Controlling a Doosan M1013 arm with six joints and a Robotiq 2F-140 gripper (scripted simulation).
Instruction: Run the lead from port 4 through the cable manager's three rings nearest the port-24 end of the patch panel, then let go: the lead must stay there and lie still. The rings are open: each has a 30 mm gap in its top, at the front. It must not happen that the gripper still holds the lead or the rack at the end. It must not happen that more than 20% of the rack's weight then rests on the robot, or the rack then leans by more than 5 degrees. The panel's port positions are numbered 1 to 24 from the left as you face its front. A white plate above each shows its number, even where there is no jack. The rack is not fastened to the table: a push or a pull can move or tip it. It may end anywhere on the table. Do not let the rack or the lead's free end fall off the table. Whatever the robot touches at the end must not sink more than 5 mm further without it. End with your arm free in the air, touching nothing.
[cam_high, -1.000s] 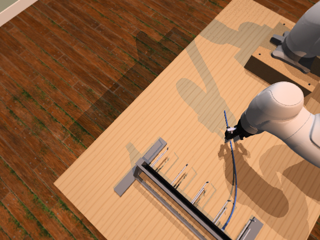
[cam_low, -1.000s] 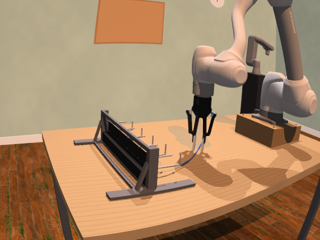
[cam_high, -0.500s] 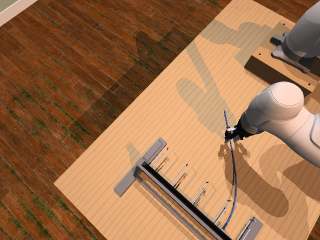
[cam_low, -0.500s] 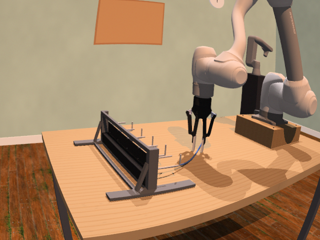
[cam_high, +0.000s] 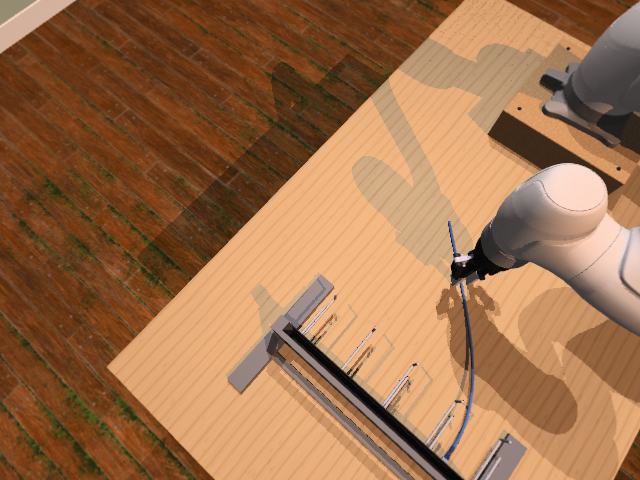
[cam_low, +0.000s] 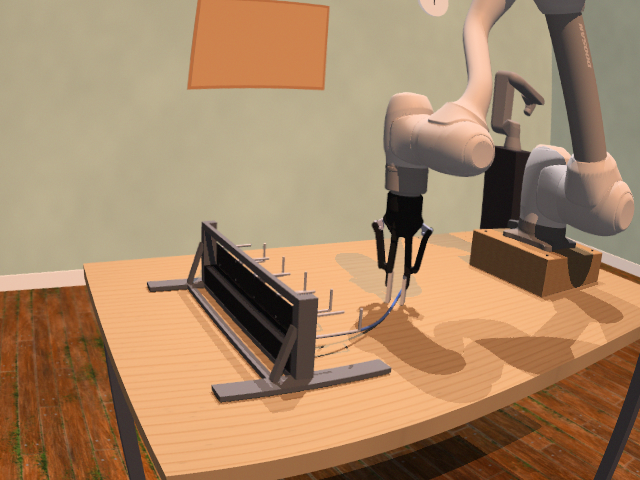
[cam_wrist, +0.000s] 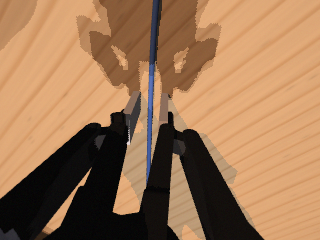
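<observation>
My gripper is now 110 mm past the lead end, 90 mm to the left of it and 30 mm above it. From my hand the other things lie so: dark grey rack: 340 mm ahead, 10 mm to the right, 40 mm above.
</observation>
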